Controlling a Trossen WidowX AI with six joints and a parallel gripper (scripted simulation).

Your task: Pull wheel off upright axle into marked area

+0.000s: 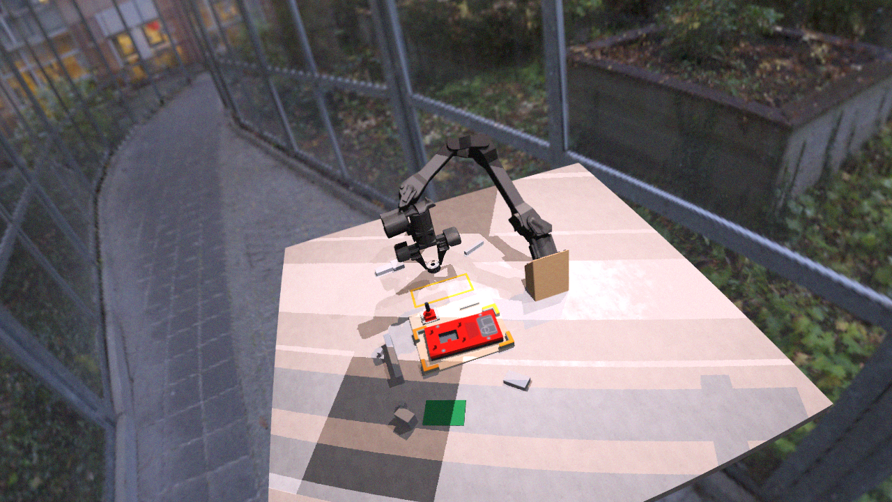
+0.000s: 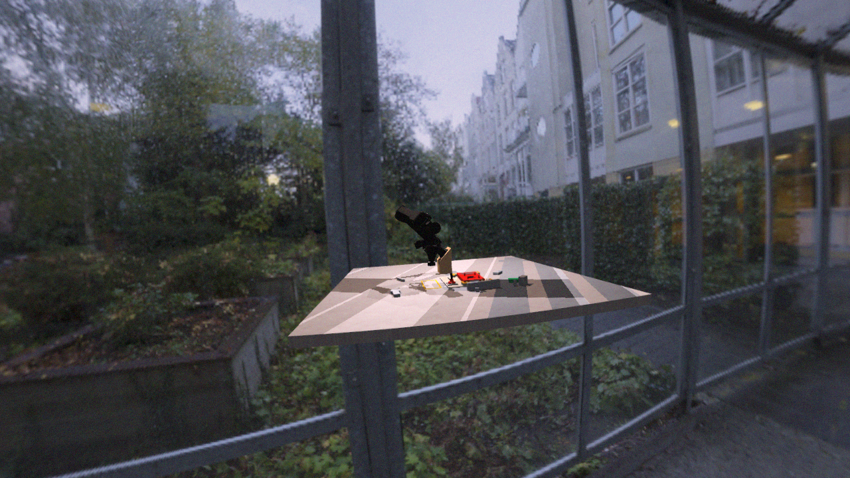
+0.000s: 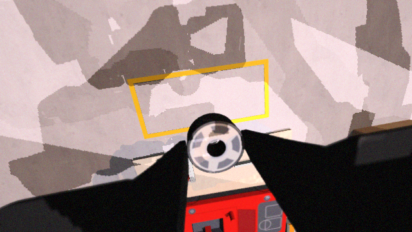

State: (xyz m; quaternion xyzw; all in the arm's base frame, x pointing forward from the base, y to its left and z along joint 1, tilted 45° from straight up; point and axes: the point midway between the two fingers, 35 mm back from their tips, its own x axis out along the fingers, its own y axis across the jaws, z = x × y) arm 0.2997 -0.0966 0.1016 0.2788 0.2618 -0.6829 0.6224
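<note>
The upright axle is 6 cm ahead of my gripper tip, 9 cm to the left of it and 7 cm below it. Round my gripper tip: thin rod (17 cm behind, 15 cm to the right, 10 cm below); wheel (right at my gripper tip).
</note>
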